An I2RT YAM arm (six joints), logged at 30 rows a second.
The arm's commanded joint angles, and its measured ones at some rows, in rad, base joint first. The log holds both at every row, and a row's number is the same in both.
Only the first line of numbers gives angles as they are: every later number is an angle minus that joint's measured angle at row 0.
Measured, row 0:
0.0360, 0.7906, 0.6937, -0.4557, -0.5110, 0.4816
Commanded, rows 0 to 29:
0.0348, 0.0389, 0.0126, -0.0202, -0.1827, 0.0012
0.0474, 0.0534, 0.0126, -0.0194, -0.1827, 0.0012
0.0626, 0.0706, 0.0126, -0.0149, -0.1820, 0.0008
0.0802, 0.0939, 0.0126, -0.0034, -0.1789, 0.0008
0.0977, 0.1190, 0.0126, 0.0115, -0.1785, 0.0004
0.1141, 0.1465, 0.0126, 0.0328, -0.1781, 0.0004
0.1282, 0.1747, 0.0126, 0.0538, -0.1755, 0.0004
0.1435, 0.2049, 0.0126, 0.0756, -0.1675, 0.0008
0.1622, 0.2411, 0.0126, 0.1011, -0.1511, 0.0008
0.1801, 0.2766, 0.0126, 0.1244, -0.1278, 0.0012
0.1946, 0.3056, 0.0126, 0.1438, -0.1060, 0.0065
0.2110, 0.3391, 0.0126, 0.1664, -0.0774, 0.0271
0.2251, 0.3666, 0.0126, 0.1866, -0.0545, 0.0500
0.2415, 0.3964, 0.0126, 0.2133, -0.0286, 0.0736
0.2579, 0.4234, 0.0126, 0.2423, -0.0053, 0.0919
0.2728, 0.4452, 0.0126, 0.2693, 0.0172, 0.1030
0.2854, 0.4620, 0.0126, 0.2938, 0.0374, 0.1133
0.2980, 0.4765, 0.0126, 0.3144, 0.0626, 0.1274
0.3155, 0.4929, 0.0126, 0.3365, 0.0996, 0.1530
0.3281, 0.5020, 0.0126, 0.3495, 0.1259, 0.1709
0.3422, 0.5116, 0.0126, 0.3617, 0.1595, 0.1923
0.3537, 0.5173, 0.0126, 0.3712, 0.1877, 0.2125
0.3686, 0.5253, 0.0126, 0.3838, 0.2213, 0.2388
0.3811, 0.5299, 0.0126, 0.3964, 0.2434, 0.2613
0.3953, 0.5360, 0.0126, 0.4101, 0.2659, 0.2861
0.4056, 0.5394, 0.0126, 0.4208, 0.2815, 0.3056
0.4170, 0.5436, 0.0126, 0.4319, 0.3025, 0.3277
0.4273, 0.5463, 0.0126, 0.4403, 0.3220, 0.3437
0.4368, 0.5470, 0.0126, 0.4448, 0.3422, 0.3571
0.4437, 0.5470, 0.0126, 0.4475, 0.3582, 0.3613
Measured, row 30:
0.4220, 0.5440, 0.0000, 0.4353, 0.2506, 0.2842
